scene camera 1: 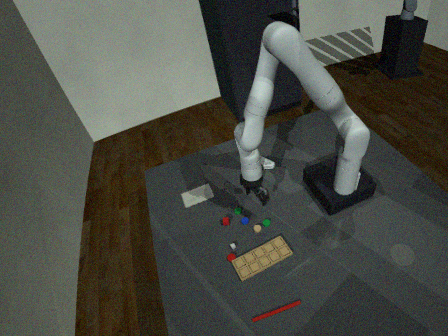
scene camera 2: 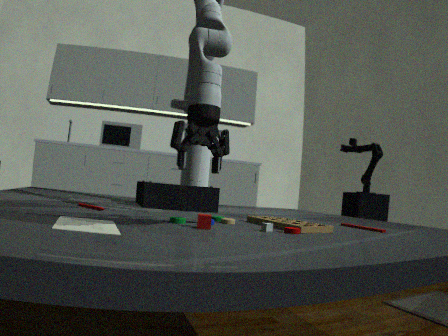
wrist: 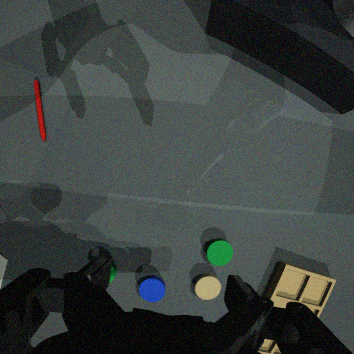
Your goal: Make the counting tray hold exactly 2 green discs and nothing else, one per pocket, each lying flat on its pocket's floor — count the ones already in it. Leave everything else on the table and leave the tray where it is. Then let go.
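Note:
One green disc [scene camera 1: 267, 222] [scene camera 2: 217, 218] [wrist: 220, 252] lies on the table beside the tan disc. Another green disc [scene camera 1: 238, 211] [scene camera 2: 178, 220] [wrist: 113, 273] lies nearer the white sheet, partly hidden behind a fingertip in the wrist view. The wooden counting tray [scene camera 1: 267, 266] [scene camera 2: 317, 229] [wrist: 310, 273] has two rows of pockets; no disc shows in them in the first scene view. My gripper [scene camera 1: 256, 196] [scene camera 2: 198, 169] [wrist: 168, 280] is wide open and empty, well above the table, on the robot-base side of the discs.
A blue disc [scene camera 1: 245, 220] [wrist: 152, 290] and tan disc [scene camera 1: 257, 228] [wrist: 207, 287] lie near the green ones. A red cube [scene camera 1: 226, 221] [scene camera 2: 204, 221], white cube [scene camera 1: 233, 246] [scene camera 2: 267, 227], red disc [scene camera 1: 231, 257] [scene camera 2: 292, 230], white sheet [scene camera 1: 197, 195] and red stick [scene camera 1: 276, 311] are around.

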